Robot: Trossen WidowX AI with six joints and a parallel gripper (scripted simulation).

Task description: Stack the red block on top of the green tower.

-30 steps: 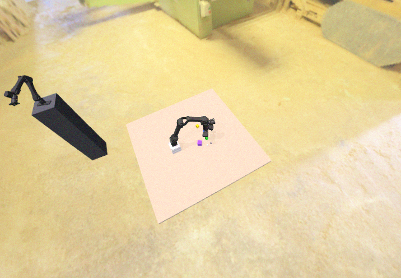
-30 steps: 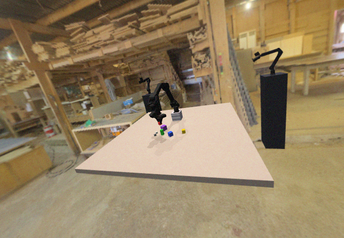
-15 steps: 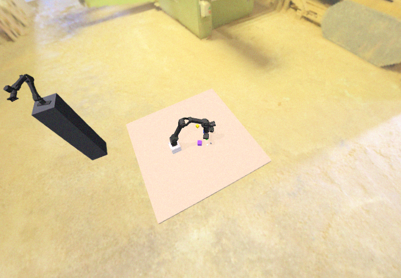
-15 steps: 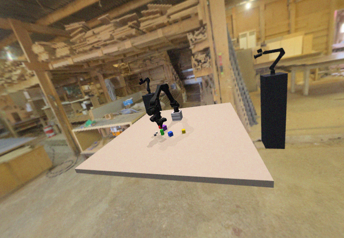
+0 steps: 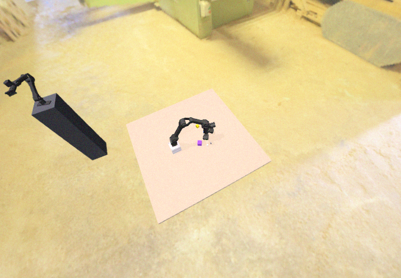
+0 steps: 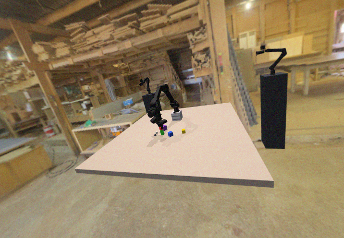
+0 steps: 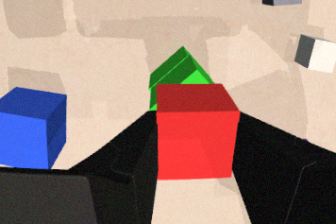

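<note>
Now: the red block right at my gripper tip. From my gripper tip the other things lie so: purple block: 100 mm behind, 40 mm below, 30 mm to the right; blue block: 100 mm to the left, 50 mm below, 20 mm ahead; yellow block: 210 mm to the left, 50 mm below, 30 mm behind.
</note>
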